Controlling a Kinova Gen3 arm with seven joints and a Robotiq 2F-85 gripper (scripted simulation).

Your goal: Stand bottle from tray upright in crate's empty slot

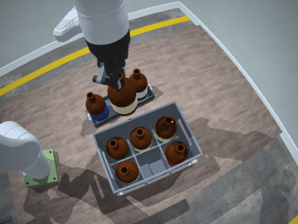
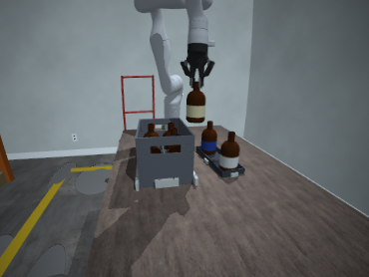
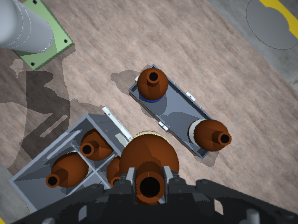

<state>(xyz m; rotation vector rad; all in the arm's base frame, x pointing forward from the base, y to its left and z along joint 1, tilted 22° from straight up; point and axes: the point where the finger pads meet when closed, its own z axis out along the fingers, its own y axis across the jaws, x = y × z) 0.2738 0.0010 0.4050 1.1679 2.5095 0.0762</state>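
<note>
Now: the cream-label bottle 7 cm below my hand. The rest, counted from my hand: grey crate 25 cm below, 13 cm to the right, 2 cm behind; blue-label bottle 25 cm below, 12 cm to the left, 8 cm behind; white-label bottle 25 cm below, 10 cm to the left, 10 cm ahead.
</note>
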